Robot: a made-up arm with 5 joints. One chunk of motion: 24 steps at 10 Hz.
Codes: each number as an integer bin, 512 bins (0 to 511) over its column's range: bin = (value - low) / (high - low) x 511, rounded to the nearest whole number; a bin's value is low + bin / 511 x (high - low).
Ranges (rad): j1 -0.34..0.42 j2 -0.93..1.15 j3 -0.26..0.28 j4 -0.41..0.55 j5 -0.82..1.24
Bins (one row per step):
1: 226 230 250 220 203
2: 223 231 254 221 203
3: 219 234 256 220 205
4: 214 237 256 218 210
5: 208 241 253 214 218
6: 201 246 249 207 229
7: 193 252 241 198 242
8: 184 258 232 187 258
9: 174 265 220 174 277
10: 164 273 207 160 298
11: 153 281 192 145 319
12: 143 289 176 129 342
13: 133 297 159 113 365
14: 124 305 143 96 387
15: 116 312 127 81 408
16: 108 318 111 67 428
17: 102 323 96 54 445
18: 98 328 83 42 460
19: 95 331 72 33 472
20: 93 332 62 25 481
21: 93 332 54 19 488
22: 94 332 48 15 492
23: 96 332 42 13 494
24: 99 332 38 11 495
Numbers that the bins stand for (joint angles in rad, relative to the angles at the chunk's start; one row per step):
1: -0.0039 0.0062 0.0042 0.0033 -0.0016
2: -0.0083 0.0103 0.0084 0.0052 -0.0016
3: -0.0143 0.0225 0.0105 0.0033 0.0064
4: -0.0217 0.0347 0.0105 -0.0005 0.0266
5: -0.0306 0.0510 0.0074 -0.0080 0.0588
6: -0.0411 0.0713 0.0031 -0.0211 0.1032
7: -0.0530 0.0958 -0.0053 -0.0380 0.1556
8: -0.0663 0.1202 -0.0148 -0.0587 0.2201
9: -0.0812 0.1487 -0.0275 -0.0831 0.2967
10: -0.0961 0.1812 -0.0413 -0.1094 0.3813
11: -0.1124 0.2138 -0.0571 -0.1376 0.4660
12: -0.1273 0.2464 -0.0740 -0.1677 0.5587
13: -0.1422 0.2789 -0.0920 -0.1977 0.6514
14: -0.1556 0.3115 -0.1089 -0.2296 0.7401
15: -0.1675 0.3400 -0.1258 -0.2578 0.8248
16: -0.1794 0.3644 -0.1427 -0.2841 0.9054
17: -0.1883 0.3848 -0.1586 -0.3086 0.9739
18: -0.1942 0.4051 -0.1723 -0.3311 1.0344
19: -0.1987 0.4173 -0.1839 -0.3480 1.0828
20: -0.2017 0.4214 -0.1945 -0.3630 1.1191
21: -0.2017 0.4214 -0.2029 -0.3743 1.1473
22: -0.2002 0.4214 -0.2093 -0.3818 1.1634
23: -0.1972 0.4214 -0.2156 -0.3856 1.1715
24: -0.1928 0.4214 -0.2198 -0.3893 1.1755

